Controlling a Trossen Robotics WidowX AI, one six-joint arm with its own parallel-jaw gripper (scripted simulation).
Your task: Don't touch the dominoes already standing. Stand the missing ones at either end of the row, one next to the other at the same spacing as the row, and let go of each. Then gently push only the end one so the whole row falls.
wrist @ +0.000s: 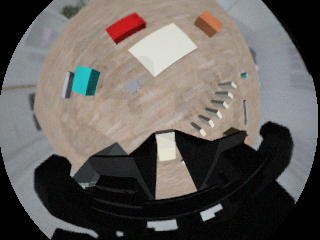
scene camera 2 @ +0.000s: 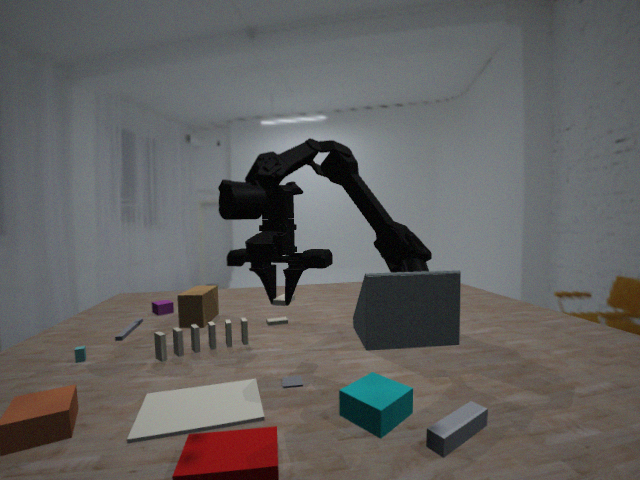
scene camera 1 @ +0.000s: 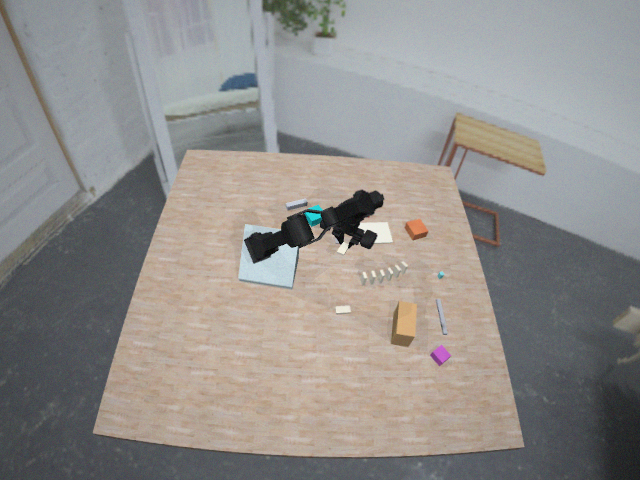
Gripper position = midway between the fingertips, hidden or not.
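There's a teal cube [scene camera 2: 378, 404] here, and a cream plate [scene camera 2: 163, 414] that you'd also find in the wrist view at [wrist: 162, 48]. A tan box [scene camera 2: 199, 305] is in the scene too, and scene camera 1 shows that box [scene camera 1: 404, 316] as well. As for the gripper [scene camera 2: 280, 304], it's carrying a cream domino, and you can see the gripper [wrist: 164, 134] from the wrist and the same gripper [scene camera 1: 345, 246] in scene camera 1.
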